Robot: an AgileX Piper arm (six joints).
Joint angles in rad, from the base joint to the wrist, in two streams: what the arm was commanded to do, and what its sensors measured. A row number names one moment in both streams.
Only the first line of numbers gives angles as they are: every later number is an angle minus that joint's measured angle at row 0.
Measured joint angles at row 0:
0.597 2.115 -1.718 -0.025 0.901 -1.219
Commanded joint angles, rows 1 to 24:
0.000 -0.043 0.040 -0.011 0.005 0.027
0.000 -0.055 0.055 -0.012 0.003 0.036
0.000 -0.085 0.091 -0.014 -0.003 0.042
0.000 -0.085 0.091 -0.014 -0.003 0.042
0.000 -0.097 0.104 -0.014 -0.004 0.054
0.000 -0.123 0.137 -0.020 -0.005 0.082
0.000 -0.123 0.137 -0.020 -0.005 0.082
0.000 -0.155 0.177 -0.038 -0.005 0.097
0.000 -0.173 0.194 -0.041 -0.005 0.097
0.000 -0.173 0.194 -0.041 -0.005 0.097
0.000 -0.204 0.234 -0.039 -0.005 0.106
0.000 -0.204 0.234 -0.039 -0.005 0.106
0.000 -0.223 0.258 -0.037 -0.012 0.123
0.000 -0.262 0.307 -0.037 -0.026 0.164
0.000 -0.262 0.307 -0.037 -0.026 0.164
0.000 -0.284 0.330 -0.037 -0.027 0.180
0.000 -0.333 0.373 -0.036 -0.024 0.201
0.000 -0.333 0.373 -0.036 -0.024 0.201
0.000 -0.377 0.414 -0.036 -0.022 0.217
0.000 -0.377 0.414 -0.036 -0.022 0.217
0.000 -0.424 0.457 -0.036 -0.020 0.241
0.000 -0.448 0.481 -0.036 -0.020 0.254
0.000 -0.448 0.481 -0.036 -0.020 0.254
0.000 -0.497 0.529 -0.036 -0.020 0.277
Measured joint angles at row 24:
0.000 -0.439 0.474 -0.036 -0.022 0.237
